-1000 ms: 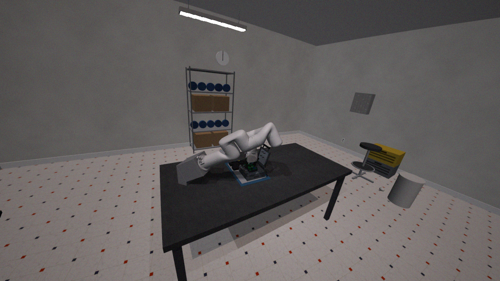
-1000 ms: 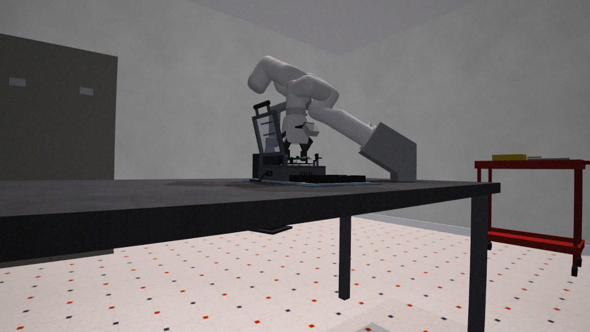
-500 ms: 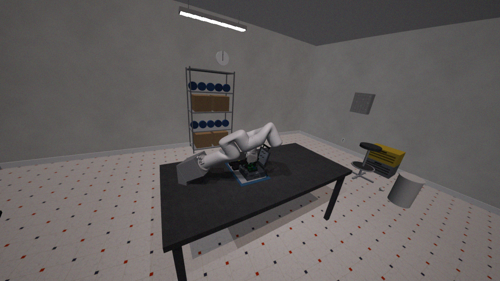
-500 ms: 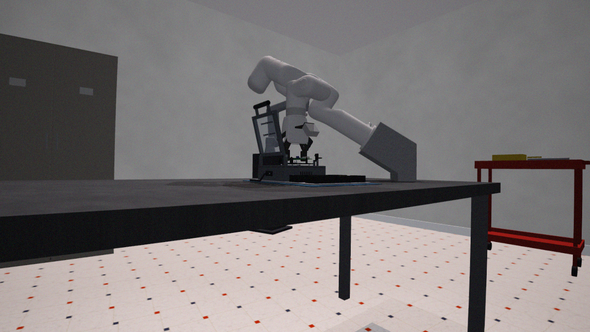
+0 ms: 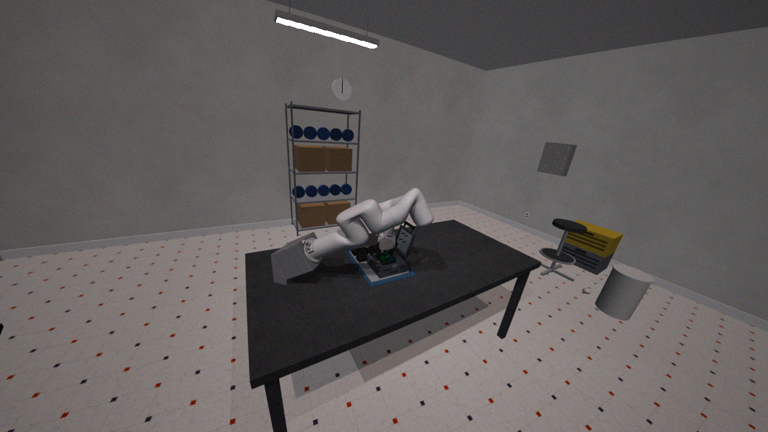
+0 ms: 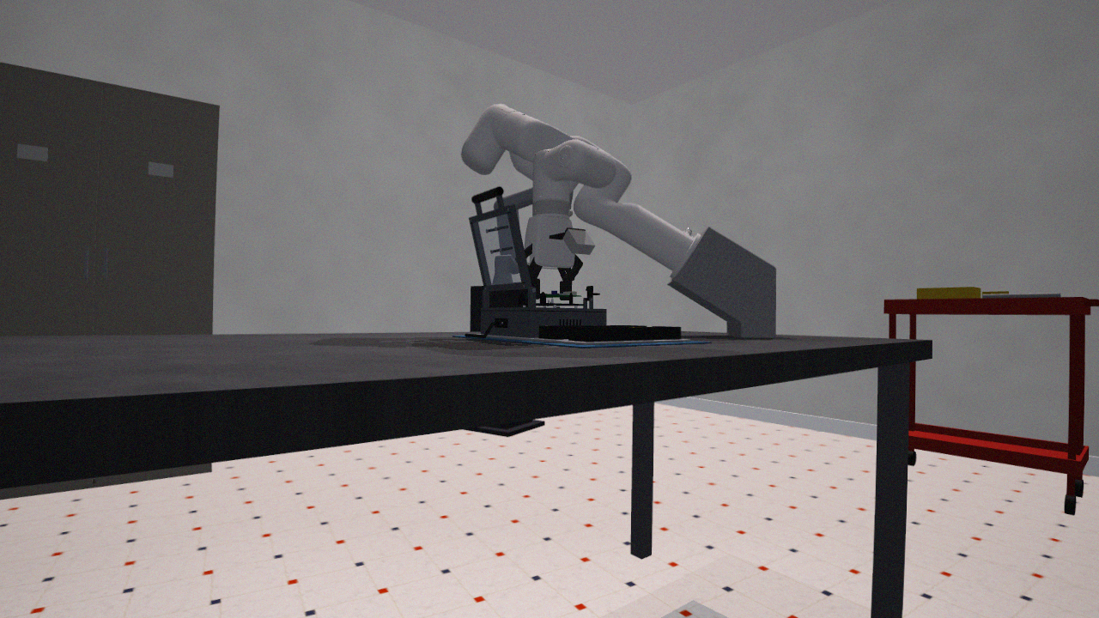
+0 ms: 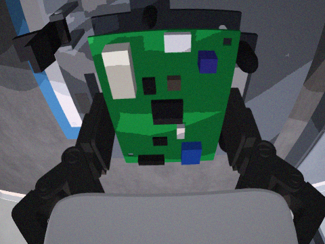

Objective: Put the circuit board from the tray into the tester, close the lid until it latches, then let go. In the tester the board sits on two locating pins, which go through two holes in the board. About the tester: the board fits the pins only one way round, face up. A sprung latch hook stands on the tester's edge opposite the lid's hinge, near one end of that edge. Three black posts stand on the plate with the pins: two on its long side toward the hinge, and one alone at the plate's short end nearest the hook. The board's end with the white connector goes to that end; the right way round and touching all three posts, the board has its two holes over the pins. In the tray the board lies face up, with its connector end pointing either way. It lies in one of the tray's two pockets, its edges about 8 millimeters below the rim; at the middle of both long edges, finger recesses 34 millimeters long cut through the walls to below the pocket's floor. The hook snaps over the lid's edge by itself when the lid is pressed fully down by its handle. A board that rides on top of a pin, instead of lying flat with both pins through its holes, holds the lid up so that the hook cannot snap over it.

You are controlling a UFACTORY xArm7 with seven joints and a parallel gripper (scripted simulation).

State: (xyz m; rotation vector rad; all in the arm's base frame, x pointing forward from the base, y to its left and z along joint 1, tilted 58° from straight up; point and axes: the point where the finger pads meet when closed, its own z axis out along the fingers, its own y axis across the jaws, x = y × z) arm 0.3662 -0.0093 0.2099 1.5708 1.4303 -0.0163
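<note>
My gripper is now right at the circuit board. Round my hand: tester: 40 mm ahead, 20 mm to the left, 20 mm above; lid: 120 mm ahead, 90 mm above, 50 mm to the right; latch hook: 80 mm to the left, 30 mm behind.
</note>
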